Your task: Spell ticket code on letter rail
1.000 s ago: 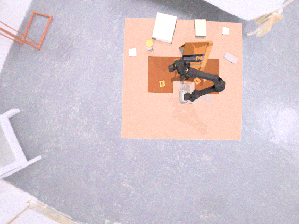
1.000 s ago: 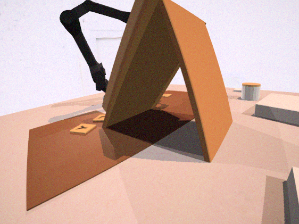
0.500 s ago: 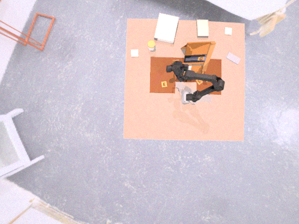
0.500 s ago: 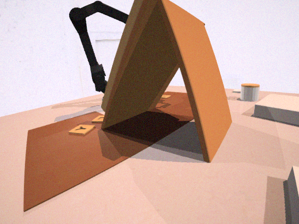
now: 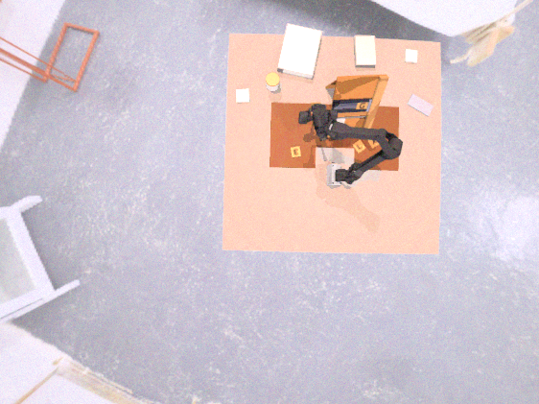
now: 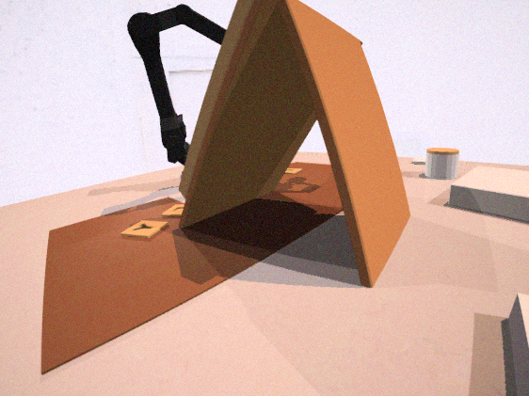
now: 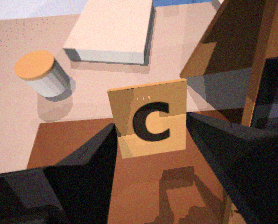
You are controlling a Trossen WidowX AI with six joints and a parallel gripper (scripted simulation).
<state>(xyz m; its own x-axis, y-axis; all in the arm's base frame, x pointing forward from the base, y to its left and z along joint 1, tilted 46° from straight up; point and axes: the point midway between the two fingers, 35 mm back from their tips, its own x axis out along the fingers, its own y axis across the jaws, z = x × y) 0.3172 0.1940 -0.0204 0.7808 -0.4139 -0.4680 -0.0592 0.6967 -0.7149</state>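
Right now the white ticket is 14 cm to the right of my gripper tip, 9 cm below it and 5 cm behind it. Round my gripper tip: large white box: 40 cm ahead, 15 cm below, 6 cm to the left; then brown mat: 17 cm below, 16 cm to the right, 14 cm behind; then capped canister: 22 cm to the left, 20 cm ahead, 14 cm below.
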